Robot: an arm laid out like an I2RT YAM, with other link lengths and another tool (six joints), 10 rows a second.
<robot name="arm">
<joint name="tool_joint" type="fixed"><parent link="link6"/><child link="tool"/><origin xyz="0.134 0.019 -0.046" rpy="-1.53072 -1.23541 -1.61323"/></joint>
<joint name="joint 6" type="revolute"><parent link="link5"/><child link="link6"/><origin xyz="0.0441 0 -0.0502" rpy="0 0 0"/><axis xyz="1 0 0"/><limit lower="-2.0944" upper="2.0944"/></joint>
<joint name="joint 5" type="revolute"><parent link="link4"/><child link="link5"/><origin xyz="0.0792 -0.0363 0.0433" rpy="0 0 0"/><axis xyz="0 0 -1"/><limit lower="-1.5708" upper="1.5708"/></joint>
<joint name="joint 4" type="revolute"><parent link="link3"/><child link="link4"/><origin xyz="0.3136 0.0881 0.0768" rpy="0 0 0"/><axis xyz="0 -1 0"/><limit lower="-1.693" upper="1.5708"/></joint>
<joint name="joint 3" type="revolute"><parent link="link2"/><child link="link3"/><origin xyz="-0.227 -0.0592 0" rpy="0 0 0"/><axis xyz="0 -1 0"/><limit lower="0" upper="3.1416"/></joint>
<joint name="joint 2" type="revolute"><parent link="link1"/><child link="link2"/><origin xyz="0.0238 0.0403 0.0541" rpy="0 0 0"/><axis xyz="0 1 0"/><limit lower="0" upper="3.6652"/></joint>
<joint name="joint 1" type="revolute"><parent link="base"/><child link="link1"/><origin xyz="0 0 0.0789" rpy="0 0 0"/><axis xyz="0 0 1"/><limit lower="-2.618" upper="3.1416"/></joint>
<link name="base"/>
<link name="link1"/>
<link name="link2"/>
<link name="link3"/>
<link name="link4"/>
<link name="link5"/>
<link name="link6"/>
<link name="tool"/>
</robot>
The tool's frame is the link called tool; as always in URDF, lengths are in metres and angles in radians.
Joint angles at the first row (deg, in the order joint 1, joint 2, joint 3, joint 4, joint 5, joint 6):
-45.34 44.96 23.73 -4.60 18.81 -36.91
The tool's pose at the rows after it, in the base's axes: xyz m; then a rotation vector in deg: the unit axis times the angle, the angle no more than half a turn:
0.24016 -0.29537 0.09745 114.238 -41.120 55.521
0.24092 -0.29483 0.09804 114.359 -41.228 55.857
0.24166 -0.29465 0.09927 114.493 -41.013 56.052
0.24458 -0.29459 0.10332 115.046 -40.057 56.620
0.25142 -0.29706 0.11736 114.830 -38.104 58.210
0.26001 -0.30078 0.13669 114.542 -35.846 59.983
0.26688 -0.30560 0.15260 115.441 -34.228 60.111
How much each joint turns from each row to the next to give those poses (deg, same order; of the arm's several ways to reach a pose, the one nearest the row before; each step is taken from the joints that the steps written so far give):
-0.10 -0.30 0.00 0.01 -0.01 0.17
0.00 -0.11 0.09 -0.20 -0.25 0.22
0.00 -0.06 0.18 -0.18 -0.26 -0.08
-0.03 0.14 0.76 -0.51 -0.93 -0.48
0.05 0.33 1.86 -0.15 -1.26 -1.09
0.02 0.96 2.99 -0.50 -1.49 -1.24
-0.17 2.55 4.29 -1.90 -1.21 -1.04

